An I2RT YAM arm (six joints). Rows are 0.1 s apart.
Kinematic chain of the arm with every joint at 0, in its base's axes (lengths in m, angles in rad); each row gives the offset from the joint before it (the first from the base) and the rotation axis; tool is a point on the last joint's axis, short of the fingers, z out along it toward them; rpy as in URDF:
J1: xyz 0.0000 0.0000 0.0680 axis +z
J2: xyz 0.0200 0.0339 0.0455 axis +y
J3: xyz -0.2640 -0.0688 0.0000 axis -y
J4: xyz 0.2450 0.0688 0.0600 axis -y
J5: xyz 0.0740 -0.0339 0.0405 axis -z
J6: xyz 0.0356 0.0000 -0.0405 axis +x
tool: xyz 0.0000 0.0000 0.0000 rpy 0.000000 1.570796 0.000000
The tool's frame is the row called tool.
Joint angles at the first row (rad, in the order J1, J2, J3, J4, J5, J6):
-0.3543 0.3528 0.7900 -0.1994 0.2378 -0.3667
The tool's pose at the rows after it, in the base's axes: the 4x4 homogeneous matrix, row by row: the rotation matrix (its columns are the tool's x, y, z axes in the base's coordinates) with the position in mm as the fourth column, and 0 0 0 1 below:
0.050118, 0.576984, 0.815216, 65.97; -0.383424, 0.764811, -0.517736, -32.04; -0.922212, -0.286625, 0.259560, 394.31; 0, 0, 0, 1
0.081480, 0.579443, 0.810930, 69.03; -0.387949, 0.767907, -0.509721, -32.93; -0.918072, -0.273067, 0.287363, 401.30; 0, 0, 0, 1
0.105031, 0.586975, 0.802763, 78.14; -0.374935, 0.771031, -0.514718, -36.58; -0.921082, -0.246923, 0.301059, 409.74; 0, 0, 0, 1
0.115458, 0.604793, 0.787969, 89.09; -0.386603, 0.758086, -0.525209, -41.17; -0.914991, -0.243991, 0.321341, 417.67; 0, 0, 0, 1
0.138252, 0.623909, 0.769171, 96.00; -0.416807, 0.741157, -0.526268, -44.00; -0.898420, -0.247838, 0.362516, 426.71; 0, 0, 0, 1
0.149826, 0.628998, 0.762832, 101.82; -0.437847, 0.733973, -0.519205, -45.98; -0.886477, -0.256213, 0.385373, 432.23; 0, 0, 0, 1
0.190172, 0.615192, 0.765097, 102.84; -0.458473, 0.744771, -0.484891, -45.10; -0.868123, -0.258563, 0.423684, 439.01; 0, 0, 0, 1
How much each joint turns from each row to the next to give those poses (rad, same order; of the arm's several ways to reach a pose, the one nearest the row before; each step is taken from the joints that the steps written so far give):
0.0014 0.0046 0.0123 0.0229 -0.0323 0.0093
0.0002 0.0245 0.0137 0.0399 -0.0060 0.0076
-0.0002 0.0536 0.0230 0.0458 0.0075 0.0215
0.0001 0.0583 0.0185 0.0629 0.0155 -0.0091
0.0000 0.0430 0.0168 0.0719 0.0076 -0.0230
-0.0001 0.0322 0.0123 0.0448 -0.0046 -0.0169
0.0001 0.0139 0.0123 0.0414 -0.0337 -0.0031

